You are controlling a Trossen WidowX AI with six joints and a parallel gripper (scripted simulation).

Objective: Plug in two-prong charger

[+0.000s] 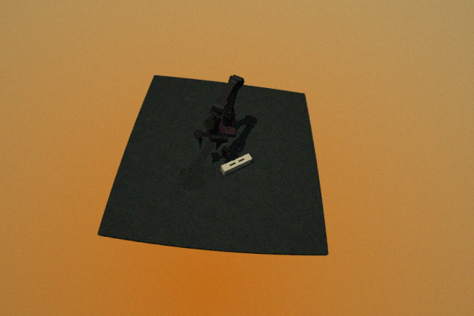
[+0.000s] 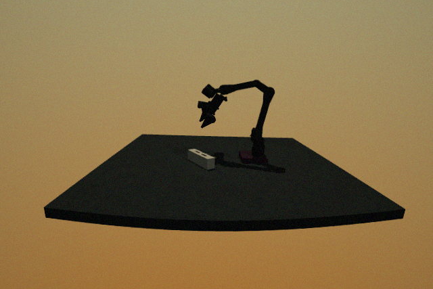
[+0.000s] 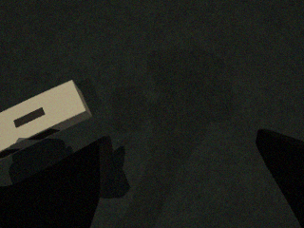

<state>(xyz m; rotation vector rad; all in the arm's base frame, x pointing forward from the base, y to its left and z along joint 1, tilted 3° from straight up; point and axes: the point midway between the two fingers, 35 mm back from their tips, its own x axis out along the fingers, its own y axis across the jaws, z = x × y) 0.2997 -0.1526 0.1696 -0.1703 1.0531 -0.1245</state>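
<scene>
My gripper tip is 8 cm past the dark two-prong charger, 13 cm to the right of it and 16 cm above it.
</scene>
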